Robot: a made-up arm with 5 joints.
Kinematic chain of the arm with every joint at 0, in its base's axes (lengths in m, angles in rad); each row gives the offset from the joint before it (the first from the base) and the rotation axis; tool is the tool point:
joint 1: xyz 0 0 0.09 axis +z
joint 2: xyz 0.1 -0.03 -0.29 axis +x
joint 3: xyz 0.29 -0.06 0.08 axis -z
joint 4: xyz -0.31 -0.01 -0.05 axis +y
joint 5: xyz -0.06 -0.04 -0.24 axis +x
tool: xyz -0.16 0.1 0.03
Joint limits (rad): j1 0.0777..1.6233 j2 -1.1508..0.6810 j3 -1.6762..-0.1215 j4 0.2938..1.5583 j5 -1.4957..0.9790
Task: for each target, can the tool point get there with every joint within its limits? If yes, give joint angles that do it. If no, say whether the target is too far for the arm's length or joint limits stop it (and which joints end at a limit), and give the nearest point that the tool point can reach.
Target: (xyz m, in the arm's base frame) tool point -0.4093 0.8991 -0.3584
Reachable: no: joint limits stop it (at a limit: joint 1, joint 2, joint 3, joint 4) | nearest point -0.1902 0.1503 -0.0306 | short by 0.846 m
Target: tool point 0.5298 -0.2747 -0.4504
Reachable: yes | joints 1.0629 0.4659 -1.0489 0.9153 -0.7351
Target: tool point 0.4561 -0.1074 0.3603
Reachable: yes | joints 0.9343 -0.9702 -1.3283 0.7716 -0.6353
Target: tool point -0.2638 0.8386 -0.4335
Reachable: no: joint limits stop it (at a limit: joint 1, joint 2, joint 3, joint 4) | nearest point -0.1705 0.1533 -0.0332 | short by 0.799 m
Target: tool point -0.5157 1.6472 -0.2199
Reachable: no: too far | nearest point -0.0133 0.4566 0.3655 | short by 1.419 m
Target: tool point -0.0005 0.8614 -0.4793
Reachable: no: joint limits stop it (at a limit: joint 1, joint 2, joint 3, joint 4, joint 5) | nearest point 0.4579 0.4928 -0.6194 | short by 0.605 m
